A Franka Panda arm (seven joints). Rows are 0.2 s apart.
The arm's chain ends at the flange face. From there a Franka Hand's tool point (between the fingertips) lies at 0.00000 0.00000 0.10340 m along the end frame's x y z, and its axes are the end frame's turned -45 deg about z.
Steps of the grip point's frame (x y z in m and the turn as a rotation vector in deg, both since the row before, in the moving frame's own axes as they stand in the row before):
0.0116, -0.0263, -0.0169, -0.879, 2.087, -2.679
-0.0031, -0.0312, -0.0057, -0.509, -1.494, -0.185
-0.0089, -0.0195, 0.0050, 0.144, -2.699, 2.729
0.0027, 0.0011, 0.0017, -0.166, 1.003, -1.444
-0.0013, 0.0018, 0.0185, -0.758, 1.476, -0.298
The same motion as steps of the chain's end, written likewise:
-0.0141, -0.0252, -0.0168, 0.854, 2.097, -2.679
-0.0230, -0.0224, -0.0057, -1.416, -0.697, -0.185
-0.0164, -0.0107, 0.0051, -1.807, -2.010, 2.729
0.0012, 0.0000, 0.0017, 0.592, 0.827, -1.444
-0.0025, 0.0031, 0.0185, 0.508, 1.580, -0.298

